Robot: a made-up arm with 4 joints. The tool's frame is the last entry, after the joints.
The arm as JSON. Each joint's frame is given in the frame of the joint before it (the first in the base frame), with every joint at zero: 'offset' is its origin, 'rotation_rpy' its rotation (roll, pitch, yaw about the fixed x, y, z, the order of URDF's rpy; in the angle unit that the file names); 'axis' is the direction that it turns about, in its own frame. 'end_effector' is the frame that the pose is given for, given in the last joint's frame.
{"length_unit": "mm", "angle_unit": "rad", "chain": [
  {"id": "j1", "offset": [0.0, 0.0, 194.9], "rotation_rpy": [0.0, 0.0, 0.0], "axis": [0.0, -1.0, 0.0]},
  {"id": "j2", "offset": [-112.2, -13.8, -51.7], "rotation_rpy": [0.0, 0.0, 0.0], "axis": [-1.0, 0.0, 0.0]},
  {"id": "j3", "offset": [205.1, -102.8, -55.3], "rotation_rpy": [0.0, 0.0, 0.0], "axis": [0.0, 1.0, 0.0]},
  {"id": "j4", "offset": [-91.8, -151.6, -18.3], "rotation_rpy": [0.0, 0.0, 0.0], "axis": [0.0, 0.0, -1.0]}
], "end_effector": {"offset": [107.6, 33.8, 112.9], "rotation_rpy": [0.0, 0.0, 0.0]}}
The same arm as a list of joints. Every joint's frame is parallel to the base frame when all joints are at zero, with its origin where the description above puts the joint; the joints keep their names.
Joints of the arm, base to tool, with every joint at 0 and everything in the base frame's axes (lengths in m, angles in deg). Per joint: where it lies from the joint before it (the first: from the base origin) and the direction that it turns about. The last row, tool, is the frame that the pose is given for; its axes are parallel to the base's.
j1: axis 0 -1 0 offset 0 0 0.1949
j2: axis -1 0 0 offset -0.1122 -0.0138 -0.0517
j3: axis 0 1 0 offset 0.2051 -0.1028 -0.0553
j4: axis 0 0 -1 offset -0.0918 -0.1516 -0.0183
tool: offset 0.1076 0.0338 0.1129

